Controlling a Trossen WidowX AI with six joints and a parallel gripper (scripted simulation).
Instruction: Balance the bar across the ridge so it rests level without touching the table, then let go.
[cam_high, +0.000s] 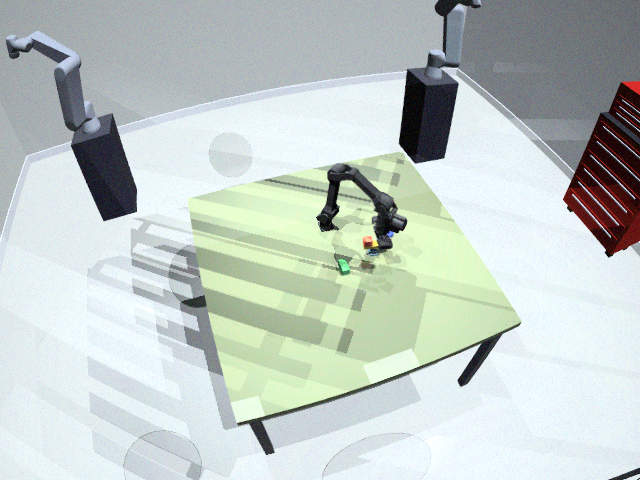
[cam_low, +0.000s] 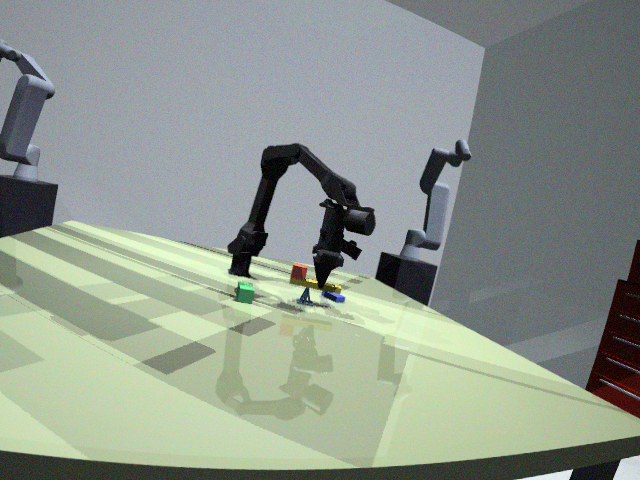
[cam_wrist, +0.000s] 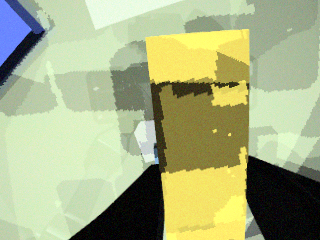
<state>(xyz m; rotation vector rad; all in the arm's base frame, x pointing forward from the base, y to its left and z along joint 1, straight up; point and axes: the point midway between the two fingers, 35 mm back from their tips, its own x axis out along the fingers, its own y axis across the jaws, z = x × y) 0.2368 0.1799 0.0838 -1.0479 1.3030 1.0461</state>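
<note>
Right now the yellow bar is 4 cm to the right of my gripper tip, 1 cm behind it and 1 cm above it. From my gripper tip the other things lie so: blue block (9 cm behind, 8 cm to the left, 4 cm below); then green block (19 cm to the right, 4 cm ahead, 3 cm below).
</note>
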